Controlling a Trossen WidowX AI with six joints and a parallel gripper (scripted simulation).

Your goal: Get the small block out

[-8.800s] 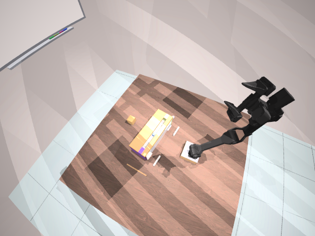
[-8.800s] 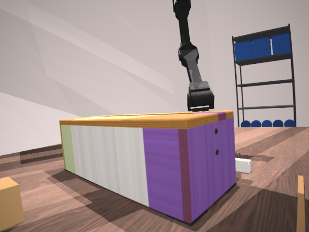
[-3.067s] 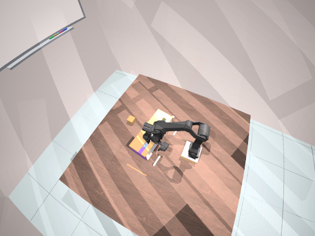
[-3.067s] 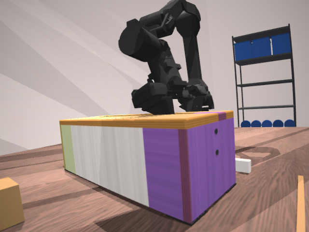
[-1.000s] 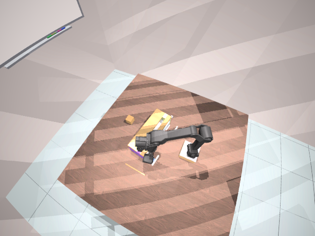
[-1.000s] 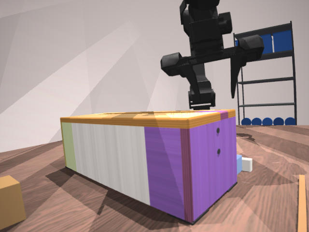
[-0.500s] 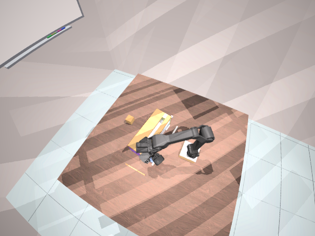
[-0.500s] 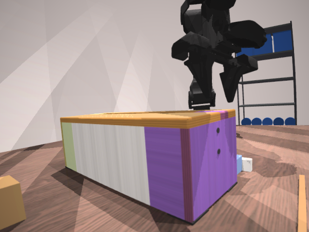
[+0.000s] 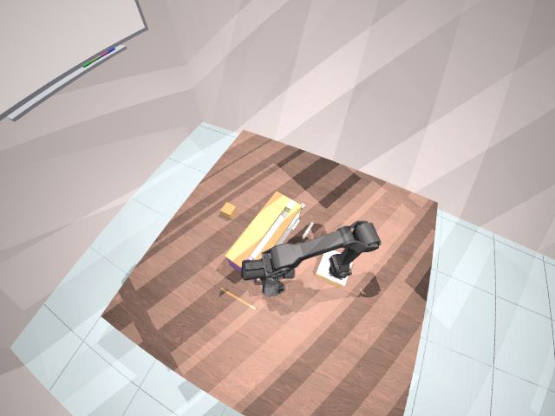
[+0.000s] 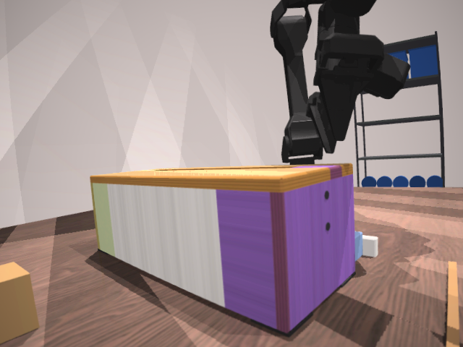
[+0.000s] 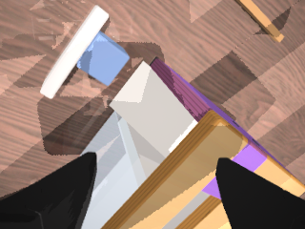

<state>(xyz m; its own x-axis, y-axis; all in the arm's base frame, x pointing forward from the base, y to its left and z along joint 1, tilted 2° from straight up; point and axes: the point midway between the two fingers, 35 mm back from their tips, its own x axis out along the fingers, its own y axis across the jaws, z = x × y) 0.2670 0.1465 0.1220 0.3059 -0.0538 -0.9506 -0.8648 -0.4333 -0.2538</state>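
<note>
The light-blue block lies 130 mm below my gripper tip, 20 mm behind it and 10 mm to the left of it. Round my gripper tip: box (170 mm to the right, 90 mm below, 30 mm ahead); orange cube (300 mm ahead, 230 mm to the right, 120 mm below); thin orange stick (140 mm below, 120 mm to the left, 70 mm ahead).
</note>
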